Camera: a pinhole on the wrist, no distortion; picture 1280 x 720 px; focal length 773.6 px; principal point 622.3 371.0 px. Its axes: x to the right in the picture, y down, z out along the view. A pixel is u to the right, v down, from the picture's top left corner.
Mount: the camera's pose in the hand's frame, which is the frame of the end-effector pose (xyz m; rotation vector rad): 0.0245 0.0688 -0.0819 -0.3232 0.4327 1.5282
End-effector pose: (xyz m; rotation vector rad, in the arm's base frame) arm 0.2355 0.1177 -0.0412 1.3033 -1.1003 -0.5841
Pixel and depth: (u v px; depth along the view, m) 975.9 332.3 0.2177
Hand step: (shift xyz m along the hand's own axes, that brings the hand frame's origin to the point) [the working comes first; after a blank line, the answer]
In the camera's frame: 0.0995 -0.0109 0.2177

0.0496 0.2576 0.0635
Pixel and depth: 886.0 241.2 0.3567
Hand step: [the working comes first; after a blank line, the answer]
In the camera's frame: 0.1216 -0.0598 0.3567

0.1079 0.3403 0.1729
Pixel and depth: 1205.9 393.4 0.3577
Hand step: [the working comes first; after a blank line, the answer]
In the camera's frame: 0.2698 0.0104 0.3577

0.0367 0.4739 0.1096
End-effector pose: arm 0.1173 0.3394 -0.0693 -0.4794 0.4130 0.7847
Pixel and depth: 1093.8 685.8 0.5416
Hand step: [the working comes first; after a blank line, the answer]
In the camera's frame: 0.3301 0.2204 0.5416

-0.1606 0.6177 0.2577
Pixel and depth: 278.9 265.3 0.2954
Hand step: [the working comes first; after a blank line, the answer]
In the camera's frame: -0.1311 -0.0404 0.2954

0.0863 0.0886 0.2373
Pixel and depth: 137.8 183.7 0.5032
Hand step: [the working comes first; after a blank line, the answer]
In the camera's frame: -0.3152 -0.1218 0.5032

0.1835 0.0198 0.5009
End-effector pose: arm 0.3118 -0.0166 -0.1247 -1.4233 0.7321 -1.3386
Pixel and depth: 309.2 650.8 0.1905
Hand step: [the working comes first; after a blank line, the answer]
In the camera's frame: -0.0771 0.0689 0.1905

-0.0304 0.0905 0.1267
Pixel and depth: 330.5 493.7 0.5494
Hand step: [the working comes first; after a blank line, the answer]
In the camera's frame: -0.2072 0.0871 0.5494

-0.0227 0.1420 0.5053
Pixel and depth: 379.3 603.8 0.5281
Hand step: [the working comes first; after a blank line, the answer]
In the camera's frame: -0.1659 0.1589 0.5281

-0.0961 0.1706 0.4720
